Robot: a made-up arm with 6 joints.
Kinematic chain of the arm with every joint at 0, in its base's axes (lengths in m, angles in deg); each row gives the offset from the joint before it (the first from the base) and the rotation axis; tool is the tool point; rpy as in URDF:
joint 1: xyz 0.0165 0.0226 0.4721 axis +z
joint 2: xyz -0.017 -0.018 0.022 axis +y
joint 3: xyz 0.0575 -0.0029 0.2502 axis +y
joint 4: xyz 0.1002 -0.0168 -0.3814 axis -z
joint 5: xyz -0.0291 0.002 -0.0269 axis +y
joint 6: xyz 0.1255 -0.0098 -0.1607 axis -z
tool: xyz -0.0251 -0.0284 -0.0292 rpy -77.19 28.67 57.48
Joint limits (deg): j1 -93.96..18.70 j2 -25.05..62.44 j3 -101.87..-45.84 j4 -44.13..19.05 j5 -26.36..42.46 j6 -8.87..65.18
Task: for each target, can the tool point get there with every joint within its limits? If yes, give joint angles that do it. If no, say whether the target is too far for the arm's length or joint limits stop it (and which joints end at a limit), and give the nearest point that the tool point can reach.
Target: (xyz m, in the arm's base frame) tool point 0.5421 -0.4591 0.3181
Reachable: yes | joints -36.19 37.73 -87.20 -25.15 27.10 11.94
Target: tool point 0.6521 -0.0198 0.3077
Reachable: yes | joints 0.46 26.81 -72.56 -7.17 26.53 52.17
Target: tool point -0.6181 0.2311 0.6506
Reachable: no: joint limits stop it (at a limit: joint 1, joint 2, joint 3, joint 4, joint 5, joint 6) | nearest point -0.1422 -0.4741 0.7868 | short by 0.862 m
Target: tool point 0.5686 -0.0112 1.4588
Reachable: no: too far | nearest point 0.4170 -0.0019 1.2019 | short by 0.298 m
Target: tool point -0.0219 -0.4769 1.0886
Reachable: yes | joints -85.38 -12.80 -92.14 4.01 -8.79 4.54
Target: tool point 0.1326 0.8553 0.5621
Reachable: no: joint limits stop it (at a limit: joint 1, joint 3, joint 4, joint 5, joint 6) | nearest point 0.5231 0.2559 0.5928 | short by 0.716 m
